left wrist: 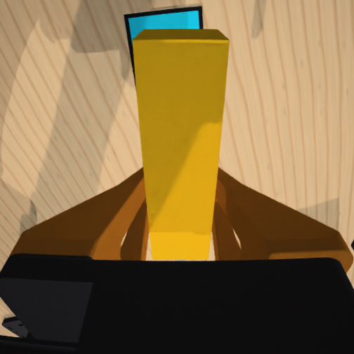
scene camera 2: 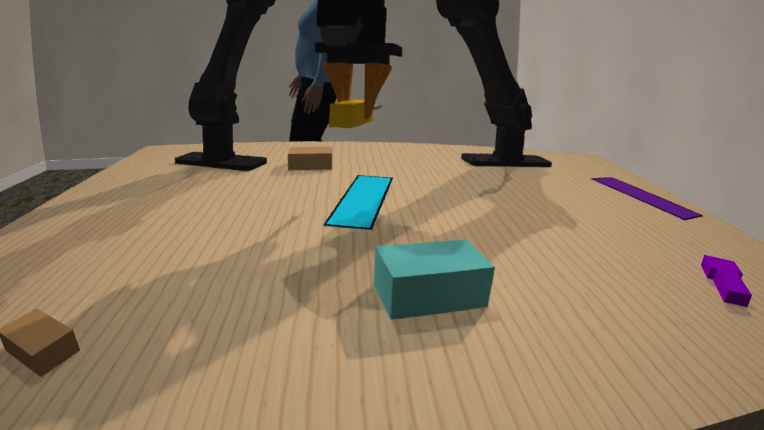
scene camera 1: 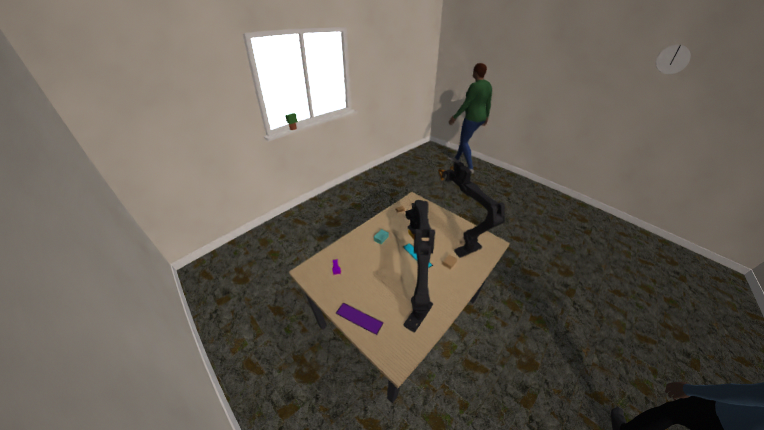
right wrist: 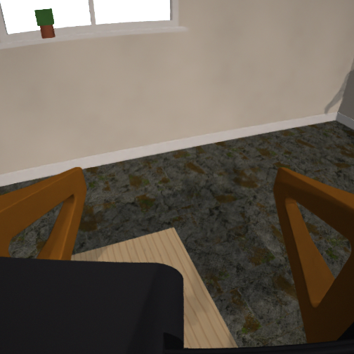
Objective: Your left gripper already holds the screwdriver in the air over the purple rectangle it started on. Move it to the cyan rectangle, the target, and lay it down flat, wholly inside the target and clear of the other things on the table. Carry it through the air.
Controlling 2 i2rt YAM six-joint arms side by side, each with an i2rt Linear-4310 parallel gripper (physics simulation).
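Where they show: left gripper, between the fingertips: (scene camera 2: 355, 118); right gripper, between the fingertips: (scene camera 1: 444, 168); left arm's base, origin of its link: (scene camera 2: 507, 162) (scene camera 1: 418, 314); right arm's base, origin of its link: (scene camera 2: 218, 162) (scene camera 1: 468, 249).
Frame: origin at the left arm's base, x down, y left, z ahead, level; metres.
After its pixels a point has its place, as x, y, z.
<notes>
My left gripper (scene camera 1: 411, 232) {-0.123, -0.372, 0.252} (scene camera 2: 355, 110) {-0.123, -0.372, 0.252} (left wrist: 180, 176) is shut on the yellow handle of the screwdriver (scene camera 2: 346, 114) {-0.136, -0.393, 0.313} (left wrist: 180, 125) and holds it level, well above the table. A bit of grey shaft shows behind the fingers in scene camera 2. The cyan rectangle (scene camera 1: 411, 252) {-0.001, -0.355, 0.260} (scene camera 2: 358, 205) {-0.001, -0.364, 0.247} (left wrist: 165, 21) lies below; in the left wrist view its end shows past the handle's far end, and the handle runs roughly along it. The rest is hidden there. The purple rectangle (scene camera 1: 359, 318) {-0.001, 0.198, 0.239} (scene camera 2: 646, 197) {-0.001, 0.195, 0.250} lies bare. My right gripper (scene camera 1: 442, 174) {-0.407, -0.792, 0.297} (right wrist: 179, 177) is open and empty, high up.
A teal block (scene camera 1: 381, 236) {-0.040, -0.328, 0.481} (scene camera 2: 435, 280) {-0.034, -0.351, 0.524} lies near the cyan rectangle. One brown block (scene camera 1: 449, 260) {-0.030, -0.410, 0.020} (scene camera 2: 310, 158) {-0.021, -0.417, 0.046} lies near the arm bases, another (scene camera 1: 399, 208) {-0.020, -0.676, 0.561} (scene camera 2: 40, 341) {-0.020, -0.668, 0.573} near the table's far edge in scene camera 1. A purple T-shaped piece (scene camera 1: 336, 267) {-0.017, 0.030, 0.557} (scene camera 2: 726, 280) {-0.015, 0.002, 0.580} lies apart.
</notes>
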